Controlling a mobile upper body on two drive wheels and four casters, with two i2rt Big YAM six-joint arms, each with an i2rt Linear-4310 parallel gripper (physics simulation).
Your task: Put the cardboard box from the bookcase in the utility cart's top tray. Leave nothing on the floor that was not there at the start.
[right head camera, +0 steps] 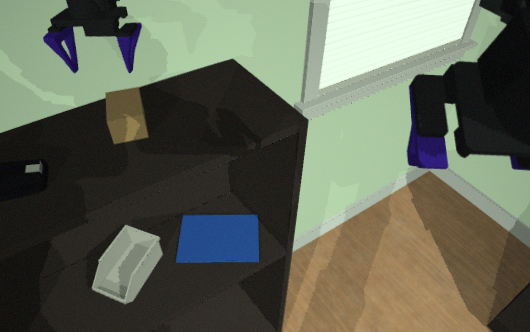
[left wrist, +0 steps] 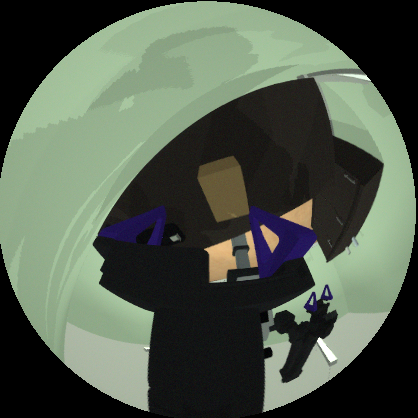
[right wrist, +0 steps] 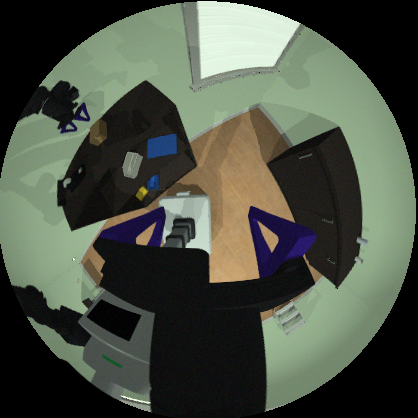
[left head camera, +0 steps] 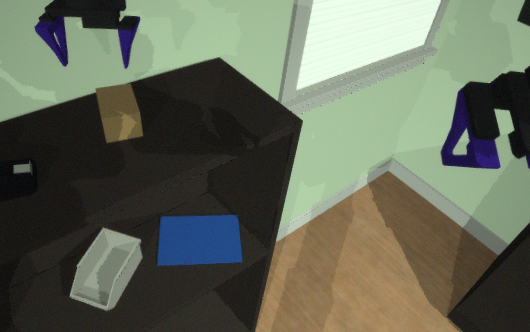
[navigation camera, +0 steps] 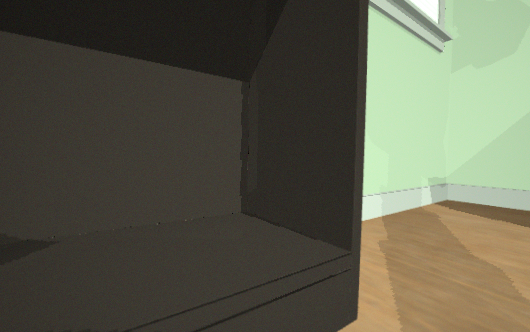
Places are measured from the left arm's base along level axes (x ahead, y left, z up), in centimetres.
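Pixels of known places: left gripper, fingertip midpoint: (right head camera: 103,71) (left wrist: 207,210) (right wrist: 82,124) (left head camera: 96,66); right gripper, fingertip midpoint: (right head camera: 461,160) (left wrist: 320,287) (right wrist: 206,210) (left head camera: 487,160); right arm's base, link origin: (left wrist: 286,323).
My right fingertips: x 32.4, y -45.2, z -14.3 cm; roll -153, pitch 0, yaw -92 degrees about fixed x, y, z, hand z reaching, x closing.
Behind a point stands the place of what it marks.
The cardboard box (left head camera: 120,112) {x 59.1, y -4.5, z -30.0 cm} (right head camera: 126,115) {x 59.0, y -4.8, z -30.0 cm} (left wrist: 224,192) {x 63.5, y -2.8, z -30.0 cm} (right wrist: 98,132) {x 59.9, y -7.0, z -30.2 cm} stands on top of the dark bookcase (left head camera: 200,85) {x 75.8, y -16.6, z -35.0 cm} (right head camera: 210,90) {x 74.6, y -16.8, z -35.0 cm} (left wrist: 280,130) {x 73.5, y -12.8, z -35.0 cm} (right wrist: 145,107) {x 67.1, y -24.7, z -35.0 cm} (navigation camera: 305,150) {x 71.6, y -29.4, z -117.7 cm}, near its back edge. My left gripper (left head camera: 96,66) {x 64.5, y -0.3, z -24.9 cm} (right head camera: 102,72) {x 64.5, y -0.3, z -24.9 cm} (left wrist: 207,210) {x 64.5, y -0.3, z -24.9 cm} (right wrist: 82,124) {x 64.5, y -0.3, z -24.9 cm} is open and empty, with its fingers pointing down. In both head views it appears above the box, apart from it. My right gripper (right head camera: 477,167) {x 32.5, y -45.2, z -14.3 cm} (left wrist: 320,287) {x 32.5, y -45.2, z -14.3 cm} (right wrist: 206,210) {x 32.5, y -45.2, z -14.3 cm} is open and empty, well to the right of the bookcase. I cannot make out the utility cart's top tray with certainty in any view.
A grey-white bin (left head camera: 106,270) {x 57.7, y 5.5, z -75.4 cm} (right head camera: 127,265) {x 57.8, y 5.6, z -75.4 cm} (right wrist: 132,165) {x 56.5, y 5.5, z -75.6 cm} and a blue flat item (left head camera: 200,240) {x 66.8, y -16.6, z -75.8 cm} (right head camera: 219,239) {x 66.7, y -16.7, z -75.7 cm} (right wrist: 162,146) {x 66.4, y -17.7, z -75.8 cm} lie on a bookcase shelf. A black object (left head camera: 17,182) {x 46.8, y 8.4, z -33.4 cm} (right head camera: 22,181) {x 46.5, y 9.1, z -33.2 cm} is left of the box. A dark cabinet (right wrist: 312,185) {x 40.8, y -134.0, z -75.3 cm} stands right. A small white stepped frame is at the lower right of the right wrist view.
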